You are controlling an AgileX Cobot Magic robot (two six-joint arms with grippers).
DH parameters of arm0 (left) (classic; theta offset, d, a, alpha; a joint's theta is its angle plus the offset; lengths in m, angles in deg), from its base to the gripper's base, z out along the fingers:
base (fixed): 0 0 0 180
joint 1: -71.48 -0.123 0 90
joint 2: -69.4 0 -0.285 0
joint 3: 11.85 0 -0.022 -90
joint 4: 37.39 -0.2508 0 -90
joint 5: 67.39 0 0.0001 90
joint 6: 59.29 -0.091 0 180
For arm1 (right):
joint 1: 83.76 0.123 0 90
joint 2: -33.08 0 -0.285 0
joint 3: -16.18 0 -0.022 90
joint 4: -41.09 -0.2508 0 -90
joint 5: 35.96 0 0.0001 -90
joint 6: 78.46 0.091 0 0
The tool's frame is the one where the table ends.
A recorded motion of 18 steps. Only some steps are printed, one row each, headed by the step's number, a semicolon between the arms.
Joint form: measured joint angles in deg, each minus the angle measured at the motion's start. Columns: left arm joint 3, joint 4, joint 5, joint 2, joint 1, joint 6; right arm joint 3, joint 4, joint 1, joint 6, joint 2, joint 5.
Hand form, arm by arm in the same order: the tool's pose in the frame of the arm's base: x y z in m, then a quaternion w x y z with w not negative. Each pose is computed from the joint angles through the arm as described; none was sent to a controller.
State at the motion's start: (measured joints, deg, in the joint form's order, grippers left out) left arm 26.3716 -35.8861 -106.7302 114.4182 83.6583 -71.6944; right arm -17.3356 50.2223 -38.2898 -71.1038 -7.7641 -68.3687
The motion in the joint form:
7: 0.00 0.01 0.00 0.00 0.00 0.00; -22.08 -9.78 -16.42 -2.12 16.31 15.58
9: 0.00 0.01 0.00 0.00 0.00 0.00; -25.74 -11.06 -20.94 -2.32 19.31 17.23
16: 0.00 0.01 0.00 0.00 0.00 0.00; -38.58 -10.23 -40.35 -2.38 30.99 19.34
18: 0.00 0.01 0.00 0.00 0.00 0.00; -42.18 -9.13 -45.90 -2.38 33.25 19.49
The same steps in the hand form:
7: 0.1186 -0.0272 0.3269 0.48036 0.18187 0.85793 -0.01131; 0.0649 0.0364 0.2949 0.63201 -0.15157 0.73321 0.19999
9: 0.1186 -0.0272 0.3269 0.48036 0.18187 0.85793 -0.01131; 0.0628 0.0296 0.2799 0.64348 -0.11678 0.73367 0.18444
16: 0.1186 -0.0272 0.3269 0.48036 0.18187 0.85793 -0.01131; 0.0548 0.0053 0.2206 0.67213 0.00449 0.73736 0.06730
18: 0.1186 -0.0272 0.3269 0.48036 0.18187 0.85793 -0.01131; 0.0545 -0.0004 0.2019 0.66725 0.03509 0.74353 0.02647

